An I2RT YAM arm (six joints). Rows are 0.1 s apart.
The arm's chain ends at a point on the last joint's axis. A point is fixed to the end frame.
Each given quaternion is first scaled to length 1.
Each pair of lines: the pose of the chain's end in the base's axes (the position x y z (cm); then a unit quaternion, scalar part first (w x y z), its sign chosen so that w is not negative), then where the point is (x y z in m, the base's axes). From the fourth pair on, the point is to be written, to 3 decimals.
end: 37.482, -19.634, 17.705, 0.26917, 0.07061, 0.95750, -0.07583
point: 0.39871 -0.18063 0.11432
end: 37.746, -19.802, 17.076, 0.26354, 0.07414, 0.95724, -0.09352
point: 0.40080 -0.18469 0.10728
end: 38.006, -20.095, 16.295, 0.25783, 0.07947, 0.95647, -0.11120
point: 0.40288 -0.19003 0.09882
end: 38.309, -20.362, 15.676, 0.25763, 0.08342, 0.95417, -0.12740
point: 0.406 -0.195 0.092
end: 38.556, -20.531, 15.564, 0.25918, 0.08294, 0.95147, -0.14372
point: 0.409 -0.199 0.091
